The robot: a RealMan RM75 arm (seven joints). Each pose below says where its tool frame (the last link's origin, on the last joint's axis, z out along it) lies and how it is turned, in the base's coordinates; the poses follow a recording.
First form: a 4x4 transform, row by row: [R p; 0 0 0 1], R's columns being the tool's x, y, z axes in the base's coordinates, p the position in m. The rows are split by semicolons.
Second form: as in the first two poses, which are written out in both.
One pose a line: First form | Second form
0.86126, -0.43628, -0.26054, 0.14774; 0.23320, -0.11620, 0.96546, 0.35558; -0.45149, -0.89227, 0.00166, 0.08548; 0, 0, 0, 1 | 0.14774, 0.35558, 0.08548, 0.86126, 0.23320, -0.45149, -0.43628, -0.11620, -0.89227
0.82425, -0.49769, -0.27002, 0.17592; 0.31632, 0.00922, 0.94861, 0.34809; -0.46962, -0.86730, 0.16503, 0.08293; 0, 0, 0, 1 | 0.17592, 0.34809, 0.08293, 0.82425, 0.31632, -0.46962, -0.49769, 0.00922, -0.86730
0.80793, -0.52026, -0.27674, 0.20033; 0.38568, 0.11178, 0.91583, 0.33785; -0.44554, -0.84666, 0.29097, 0.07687; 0, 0, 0, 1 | 0.20033, 0.33785, 0.07687, 0.80793, 0.38568, -0.44554, -0.52026, 0.11178, -0.84666
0.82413, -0.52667, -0.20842, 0.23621; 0.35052, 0.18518, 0.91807, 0.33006; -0.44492, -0.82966, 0.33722, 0.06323; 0, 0, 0, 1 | 0.23621, 0.33006, 0.06323, 0.82413, 0.35052, -0.44492, -0.52667, 0.18518, -0.82966
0.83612, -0.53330, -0.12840, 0.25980; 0.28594, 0.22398, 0.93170, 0.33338; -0.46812, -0.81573, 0.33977, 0.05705; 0, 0, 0, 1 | 0.25980, 0.33338, 0.05705, 0.83612, 0.28594, -0.46812, -0.53330, 0.22398, -0.81573
